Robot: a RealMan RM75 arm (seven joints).
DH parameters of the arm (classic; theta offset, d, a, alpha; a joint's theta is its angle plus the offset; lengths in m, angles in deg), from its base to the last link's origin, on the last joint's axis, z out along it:
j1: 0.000 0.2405 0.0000 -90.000
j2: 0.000 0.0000 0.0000 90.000
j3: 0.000 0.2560 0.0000 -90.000
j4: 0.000 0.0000 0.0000 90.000
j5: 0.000 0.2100 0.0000 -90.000
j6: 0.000 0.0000 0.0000 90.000
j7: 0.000 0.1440 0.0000 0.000
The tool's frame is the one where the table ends.
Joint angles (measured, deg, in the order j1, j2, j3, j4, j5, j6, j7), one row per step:
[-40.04 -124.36 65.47 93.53 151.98 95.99 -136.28]
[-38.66 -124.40 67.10 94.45 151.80 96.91 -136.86]
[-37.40 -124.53 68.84 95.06 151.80 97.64 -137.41]
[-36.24 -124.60 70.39 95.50 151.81 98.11 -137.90]
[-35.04 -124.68 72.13 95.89 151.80 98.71 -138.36]
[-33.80 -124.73 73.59 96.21 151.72 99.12 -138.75]
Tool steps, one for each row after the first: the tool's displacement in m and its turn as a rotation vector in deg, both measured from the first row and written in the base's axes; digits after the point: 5 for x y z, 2 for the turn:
[-0.00345 -0.00673 -0.00359 -1.18 0.69 0.58]
[-0.00675 -0.01310 -0.00848 -2.46 1.46 1.18]
[-0.01013 -0.01847 -0.01271 -3.49 2.12 1.75]
[-0.01357 -0.02461 -0.01774 -4.82 2.89 2.32]
[-0.01761 -0.03020 -0.02189 -5.90 3.44 2.97]

